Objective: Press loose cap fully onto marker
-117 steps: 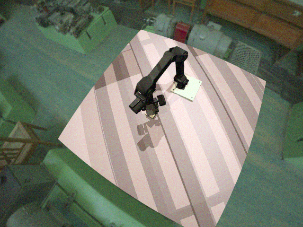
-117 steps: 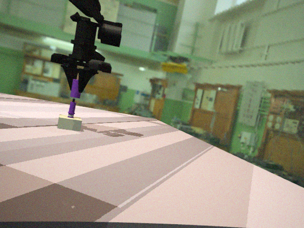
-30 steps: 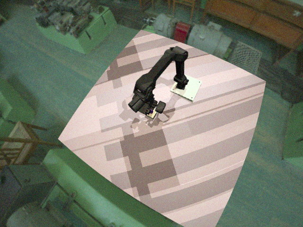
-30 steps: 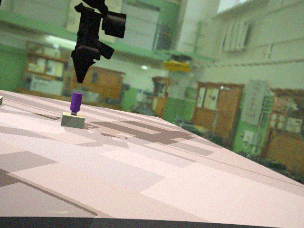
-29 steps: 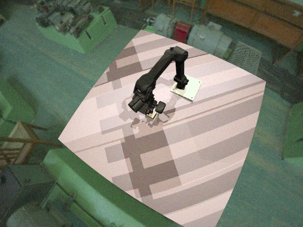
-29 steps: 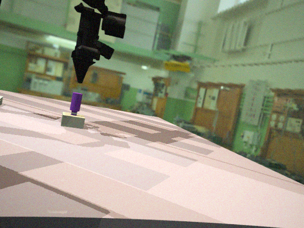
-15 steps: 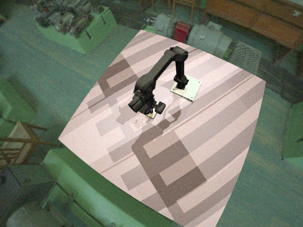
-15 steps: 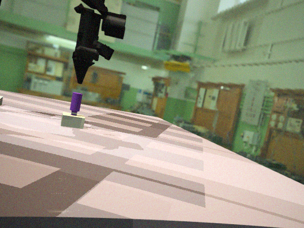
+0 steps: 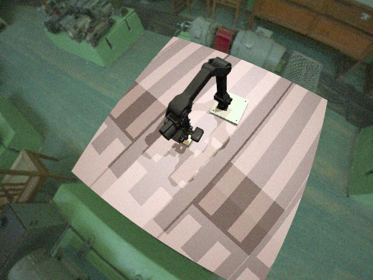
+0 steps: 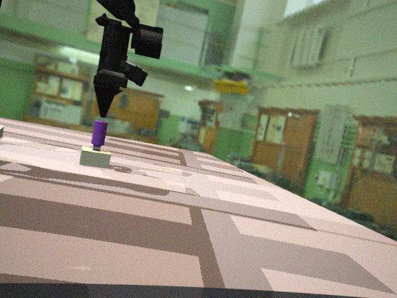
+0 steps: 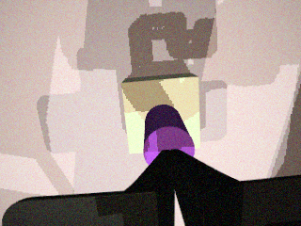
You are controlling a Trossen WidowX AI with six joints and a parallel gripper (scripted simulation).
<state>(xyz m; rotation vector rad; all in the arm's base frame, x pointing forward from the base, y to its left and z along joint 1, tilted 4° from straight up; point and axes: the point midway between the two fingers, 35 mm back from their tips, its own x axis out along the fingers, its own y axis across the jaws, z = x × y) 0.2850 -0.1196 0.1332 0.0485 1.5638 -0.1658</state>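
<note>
The purple marker cap lies 40 mm below my gripper tip. The rest, counted from my gripper tip: holder block 90 mm below.
</note>
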